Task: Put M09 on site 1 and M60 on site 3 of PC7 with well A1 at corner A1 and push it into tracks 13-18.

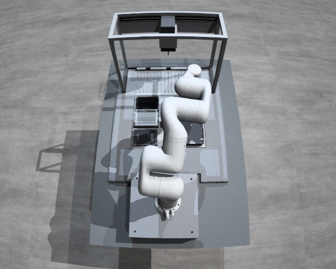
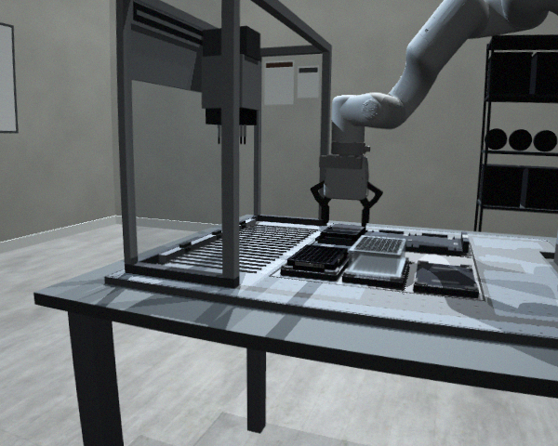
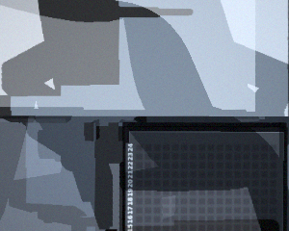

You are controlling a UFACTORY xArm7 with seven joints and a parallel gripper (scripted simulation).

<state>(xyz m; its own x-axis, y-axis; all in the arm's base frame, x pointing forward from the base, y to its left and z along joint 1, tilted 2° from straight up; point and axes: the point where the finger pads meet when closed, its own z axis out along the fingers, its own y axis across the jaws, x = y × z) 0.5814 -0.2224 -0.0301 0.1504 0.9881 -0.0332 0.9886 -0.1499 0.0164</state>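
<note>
My hand is 80 mm past the deep-well block M09, 270 mm to the right of it and 10 mm above it. From my hand the other things lie so: nest S2: 80 mm behind, 270 mm to the left, 40 mm below; then frame post: 70 mm ahead, 160 mm to the right, 200 mm above; then plate carrier PC7: 110 mm behind, 20 mm to the left, 30 mm below.
</note>
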